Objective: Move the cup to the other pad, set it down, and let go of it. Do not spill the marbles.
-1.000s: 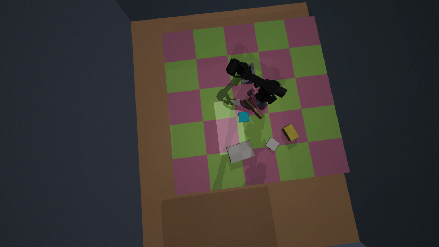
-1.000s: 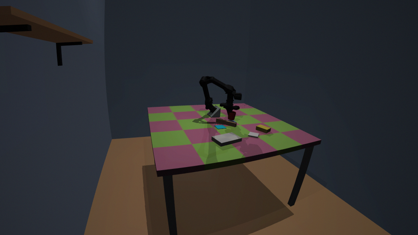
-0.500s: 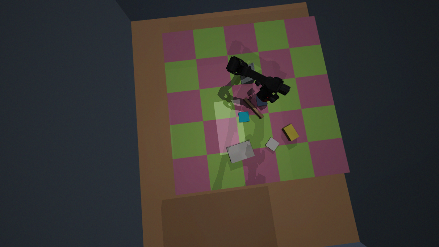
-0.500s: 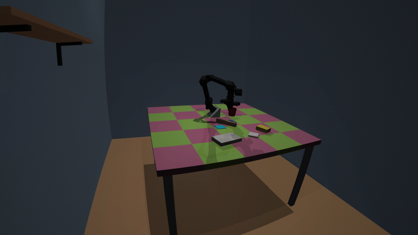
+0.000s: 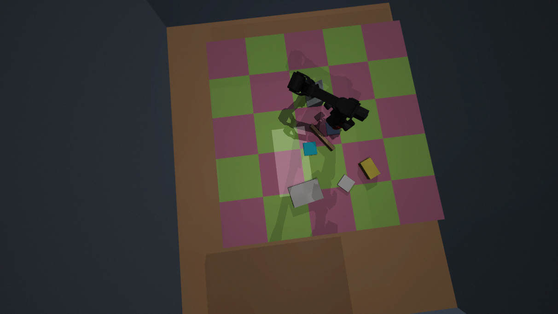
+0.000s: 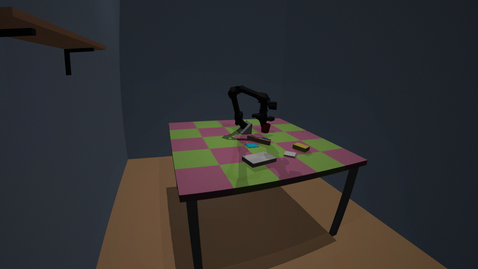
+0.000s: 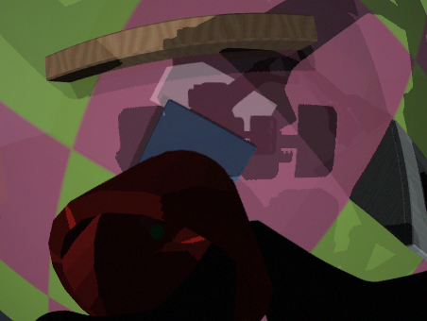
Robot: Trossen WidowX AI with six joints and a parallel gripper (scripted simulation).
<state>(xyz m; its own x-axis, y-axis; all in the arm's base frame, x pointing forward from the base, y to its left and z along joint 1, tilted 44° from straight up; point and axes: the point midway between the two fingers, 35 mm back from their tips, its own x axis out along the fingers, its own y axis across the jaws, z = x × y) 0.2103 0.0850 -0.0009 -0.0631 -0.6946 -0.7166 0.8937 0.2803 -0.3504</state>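
Right now my gripper tip is 30 mm short of the green marble, 30 mm to the right of it and 20 mm above it. From my gripper tip the other things lie so: red cup (30 mm ahead, 10 mm to the left); blue pad (30 mm ahead, 10 mm to the left, 100 mm below); wooden bar (80 mm ahead, 70 mm to the right, 90 mm below).
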